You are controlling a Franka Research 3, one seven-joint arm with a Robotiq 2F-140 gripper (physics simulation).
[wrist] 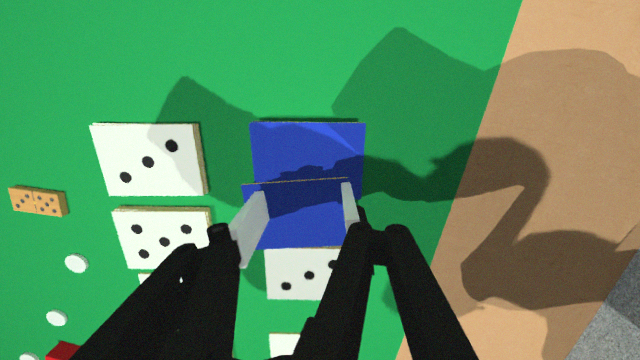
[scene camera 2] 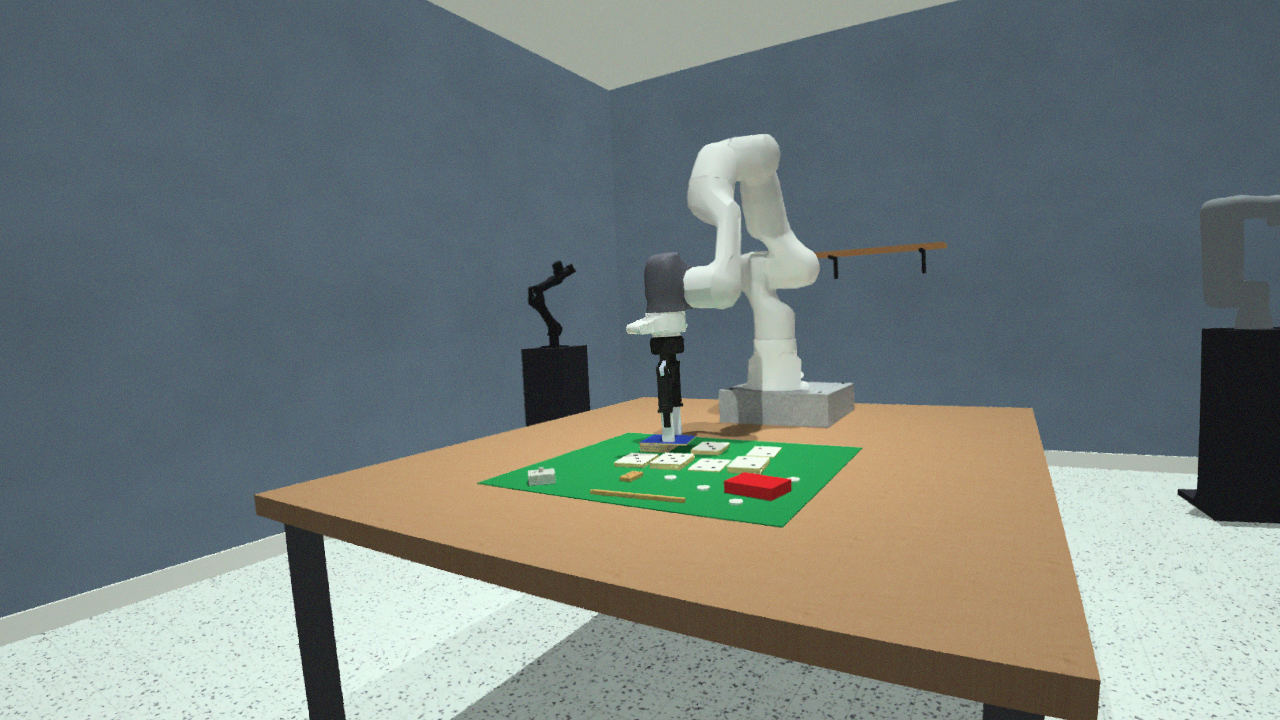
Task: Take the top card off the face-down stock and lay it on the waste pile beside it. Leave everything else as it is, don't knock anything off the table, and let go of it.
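Note:
The blue-backed stock [scene camera 2: 655, 446] [wrist: 300, 142] lies near the mat's robot side. One blue card [scene camera 2: 685, 439] [wrist: 305, 227] lies partly over it, shifted toward the face-up three-spot pile [scene camera 2: 719, 448] [wrist: 285, 260] beside the stock, and overhangs the stock's edge. My gripper [scene camera 2: 672, 438] [wrist: 304, 201] is partly open and straddles this card. Its tips seem to rest on the card's top; the card reaches a little beyond the left pad in the wrist view. No grip on its sides shows. The right finger hides part of the three-spot pile.
On the green mat [scene camera 2: 572, 461] [wrist: 300, 55] lie several face-up piles, such as a three-spot pile [wrist: 155, 145] and a five-spot pile [wrist: 160, 230]. A domino [scene camera 2: 631, 476] [wrist: 37, 201], white tokens, a red box [scene camera 2: 756, 484], a white block [scene camera 2: 541, 476] and a thin rod [scene camera 2: 637, 495] lie farther out.

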